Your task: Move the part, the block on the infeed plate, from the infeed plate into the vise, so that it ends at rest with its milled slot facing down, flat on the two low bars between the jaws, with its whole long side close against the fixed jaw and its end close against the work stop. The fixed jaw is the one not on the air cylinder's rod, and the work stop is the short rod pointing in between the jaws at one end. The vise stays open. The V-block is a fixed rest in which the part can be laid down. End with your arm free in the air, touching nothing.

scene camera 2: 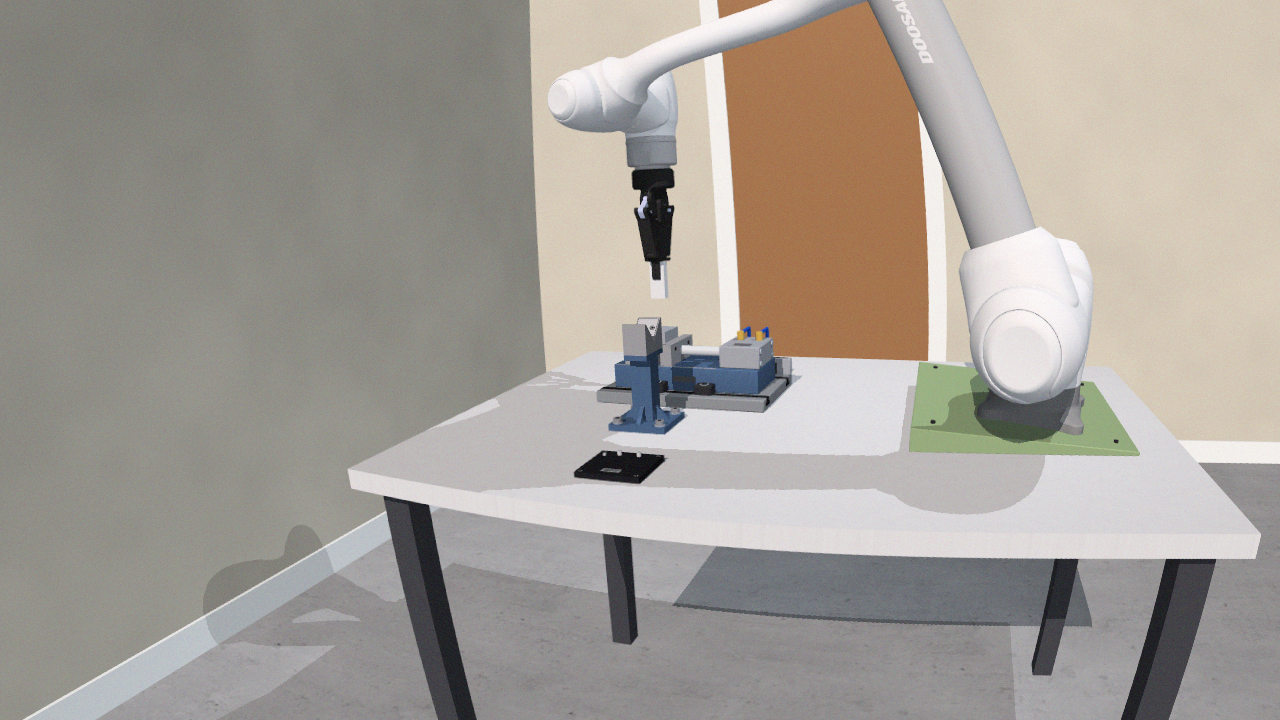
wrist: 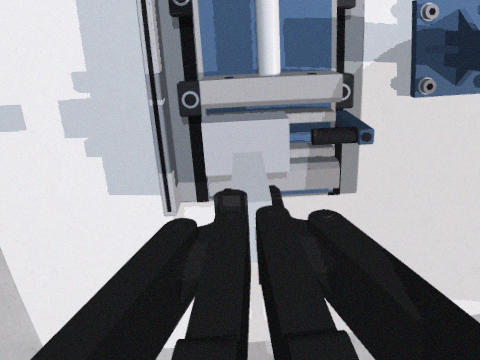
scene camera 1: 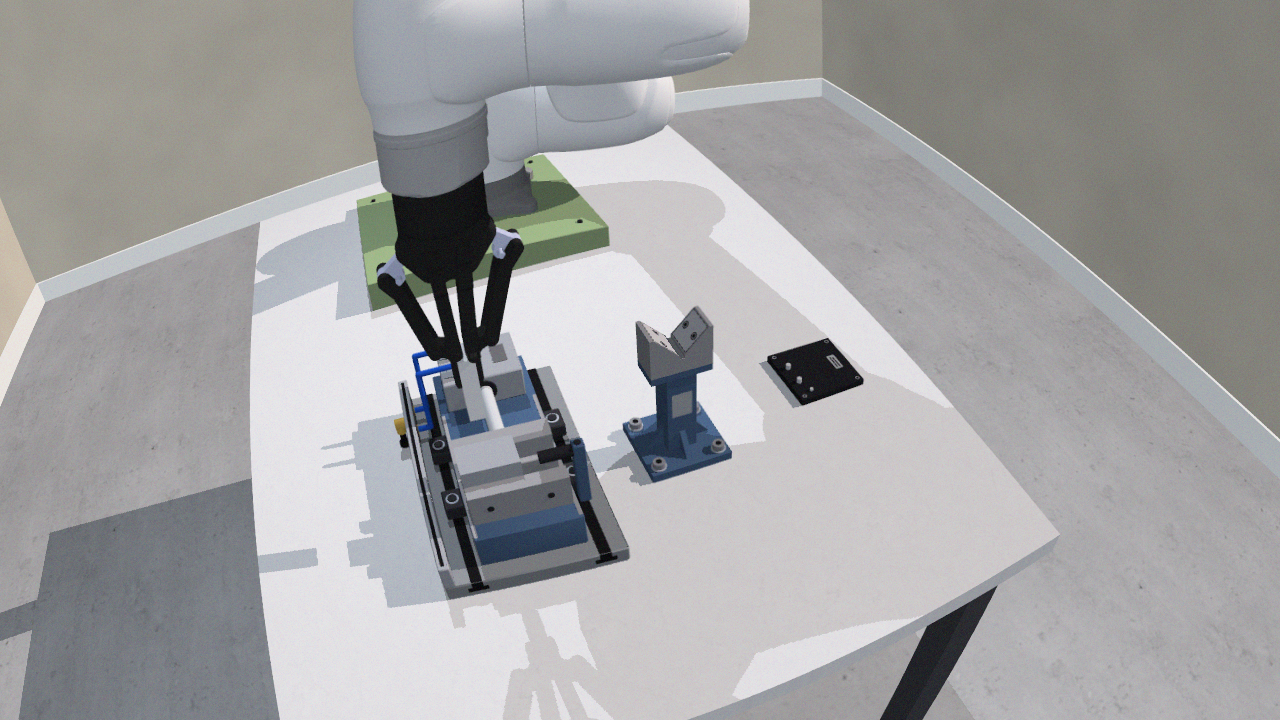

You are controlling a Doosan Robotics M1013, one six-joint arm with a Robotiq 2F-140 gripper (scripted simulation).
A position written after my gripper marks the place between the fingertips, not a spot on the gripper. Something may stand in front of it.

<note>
In view: my gripper (scene camera 1: 475, 410), a part (scene camera 1: 497, 459), a black infeed plate (scene camera 1: 810, 362), a work stop (wrist: 341, 135), an air cylinder (scene camera 1: 507, 375), a fixed jaw (scene camera 1: 524, 494), a moving jaw (scene camera 1: 530, 437), a blue v-block stand (scene camera 1: 671, 426) and a blue work stop post (scene camera 1: 580, 465).
The part also shows in the wrist view (wrist: 268, 132). My gripper shows as well in scene camera 2 (scene camera 2: 659, 298) and in the wrist view (wrist: 248, 175). The black infeed plate shows as well in scene camera 2 (scene camera 2: 629, 464).
</note>
